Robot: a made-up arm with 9 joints. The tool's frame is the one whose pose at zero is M.
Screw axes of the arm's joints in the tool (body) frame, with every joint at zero. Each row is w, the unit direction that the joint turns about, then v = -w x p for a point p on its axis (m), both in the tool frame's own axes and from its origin. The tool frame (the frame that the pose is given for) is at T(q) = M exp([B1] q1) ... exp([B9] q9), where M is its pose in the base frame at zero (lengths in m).
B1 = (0, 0, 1, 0.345, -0.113, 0)
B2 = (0, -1, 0, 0.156, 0, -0.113)
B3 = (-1, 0, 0, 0, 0.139, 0.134)
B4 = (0, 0, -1, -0.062, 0.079, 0)
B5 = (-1, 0, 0, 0, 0.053, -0.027)
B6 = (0, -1, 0, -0.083, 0, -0.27)
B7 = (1, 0, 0, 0, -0.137, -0.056)
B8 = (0, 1, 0, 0.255, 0, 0.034)
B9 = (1, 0, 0, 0, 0.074, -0.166)
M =
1 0 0 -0.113
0 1 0 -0.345
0 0 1 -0.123
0 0 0 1
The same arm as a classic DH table. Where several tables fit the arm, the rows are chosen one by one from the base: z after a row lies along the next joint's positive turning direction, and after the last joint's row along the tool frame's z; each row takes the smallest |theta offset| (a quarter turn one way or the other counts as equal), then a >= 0, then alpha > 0; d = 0 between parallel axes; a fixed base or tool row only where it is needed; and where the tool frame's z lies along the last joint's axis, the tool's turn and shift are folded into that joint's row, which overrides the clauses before.
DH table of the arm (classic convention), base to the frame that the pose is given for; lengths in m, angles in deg. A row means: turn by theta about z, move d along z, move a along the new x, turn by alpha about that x. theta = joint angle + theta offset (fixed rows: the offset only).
joint 1: a 0, alpha 90, d 0.033, theta_offset 0
joint 2: a 0.295, alpha 90, d 0.211, theta_offset -90
joint 3: a 0.072, alpha 90, d 0.034, theta_offset 90
joint 4: a 0.089, alpha -90, d -0.086, theta_offset 0
joint 5: a 0.03, alpha -90, d -0.191, theta_offset -90
joint 6: a 0.054, alpha -90, d -0.083, theta_offset 0
joint 7: a 0.118, alpha -90, d -0.236, theta_offset 0
joint 8: a -0.329, alpha 90, d 0.11, theta_offset 0
joint 9: a 0.166, alpha 90, d -0.034, theta_offset -90
tool (fixed): a 0, alpha 0, d -0.074, theta_offset 90

